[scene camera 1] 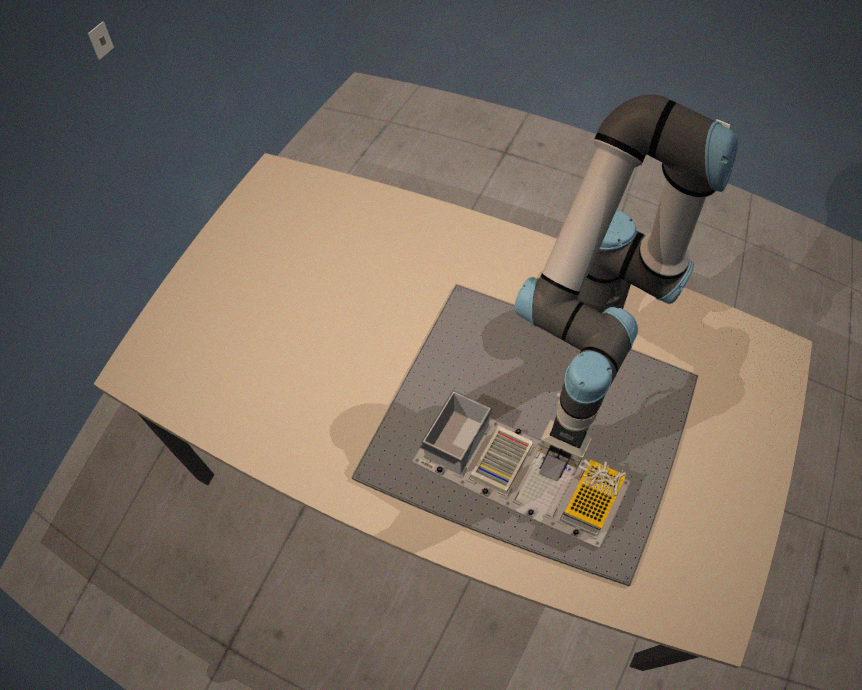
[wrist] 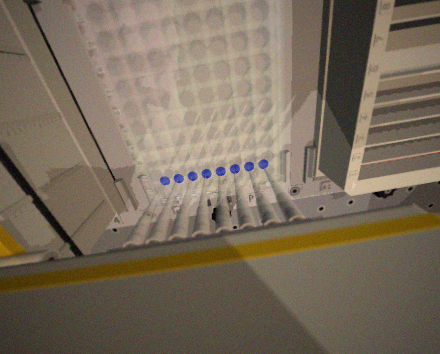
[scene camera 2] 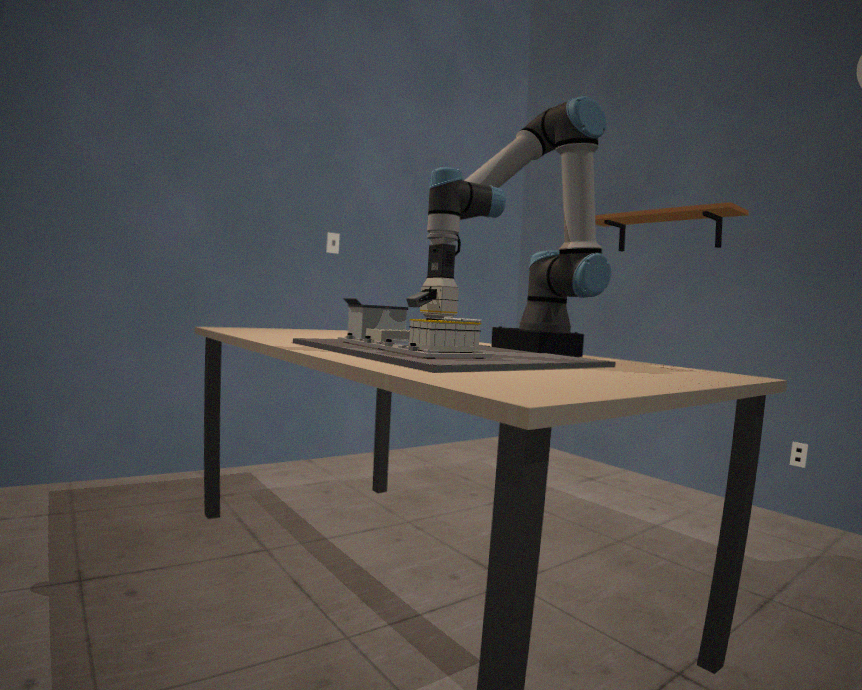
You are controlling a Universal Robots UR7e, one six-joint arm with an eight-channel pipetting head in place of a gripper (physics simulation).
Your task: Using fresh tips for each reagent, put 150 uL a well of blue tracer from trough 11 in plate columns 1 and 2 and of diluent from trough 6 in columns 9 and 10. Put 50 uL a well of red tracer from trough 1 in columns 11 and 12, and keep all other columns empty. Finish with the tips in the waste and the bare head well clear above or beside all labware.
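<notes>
My pipetting head [scene camera 1: 555,466] [scene camera 2: 439,313] [wrist: 220,172] bears a row of eight pale tips [wrist: 200,220]. Their lower ends meet a row of blue wells [wrist: 220,171] at the plate end near the A1 mark; this looks like the outermost column. No liquid is visible inside the tips. The other visible wells of the clear plate [scene camera 1: 535,489] [wrist: 281,60] show no blue; the head hides part of it in scene camera 1. The trough block [scene camera 1: 482,479] [wrist: 400,182] shows a red trough [scene camera 1: 514,438] and a blue one [scene camera 1: 494,479]. The yellow tip rack [scene camera 1: 590,506] has bare holes in front and white tips [scene camera 1: 603,477] behind.
The grey waste bin [scene camera 1: 441,451] [scene camera 2: 381,322] stands beyond the trough block, its walls higher than the other labware. The tip rack and trough block flank the plate closely. Black knobs [scene camera 1: 530,512] line the front of the base plate.
</notes>
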